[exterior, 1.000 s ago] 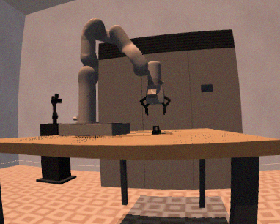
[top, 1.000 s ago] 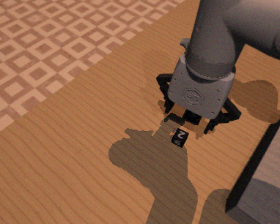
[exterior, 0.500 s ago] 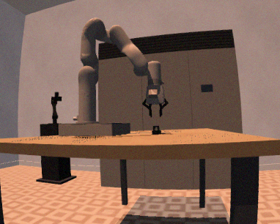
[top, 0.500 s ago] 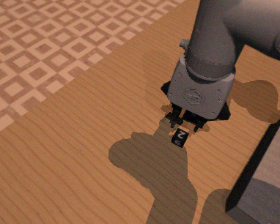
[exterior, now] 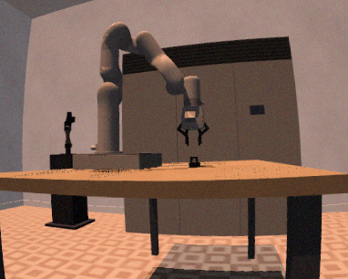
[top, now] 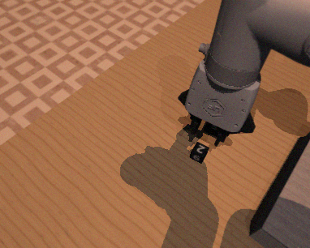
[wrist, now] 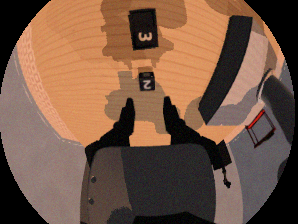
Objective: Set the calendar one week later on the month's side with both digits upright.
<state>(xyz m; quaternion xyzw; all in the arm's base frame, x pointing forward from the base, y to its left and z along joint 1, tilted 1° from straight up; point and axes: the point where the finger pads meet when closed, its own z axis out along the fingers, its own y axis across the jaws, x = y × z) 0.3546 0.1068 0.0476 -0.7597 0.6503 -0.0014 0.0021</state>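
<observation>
Right now my hand is 9 cm above the black digit cube. Also, from my hand: black cube (1 cm ahead, 9 cm to the right, 8 cm below).
</observation>
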